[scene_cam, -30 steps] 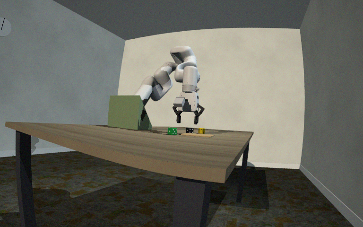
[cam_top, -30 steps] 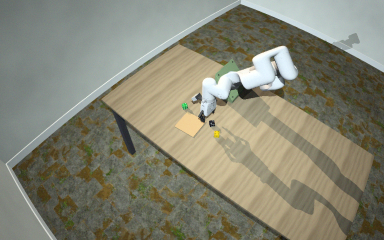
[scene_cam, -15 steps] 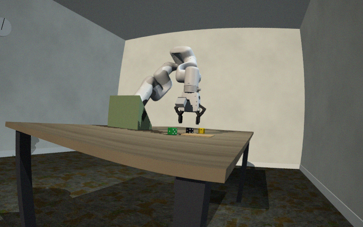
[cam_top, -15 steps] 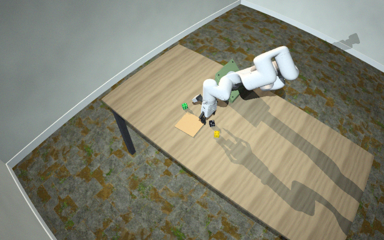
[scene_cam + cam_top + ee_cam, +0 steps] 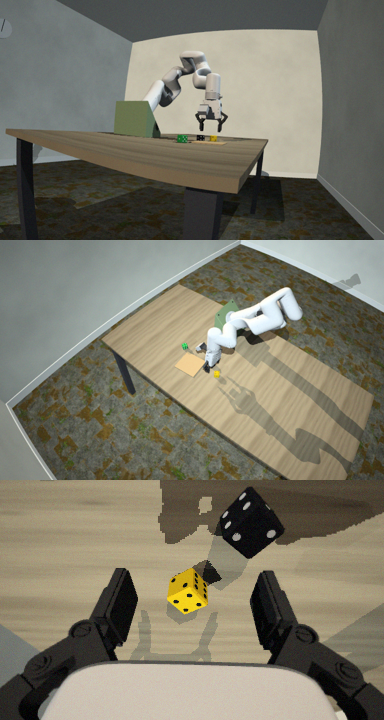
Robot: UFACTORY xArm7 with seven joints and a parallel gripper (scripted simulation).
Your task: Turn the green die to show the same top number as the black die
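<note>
Right now the yellow die is 40 mm to the left of my hand and 40 mm below it. The rest, counted from my hand: black die: 40 mm below, 40 mm behind, 30 mm to the right; tan mat: 130 mm to the right, 60 mm below, 50 mm ahead; green die: 250 mm to the right, 40 mm below, 10 mm behind.
</note>
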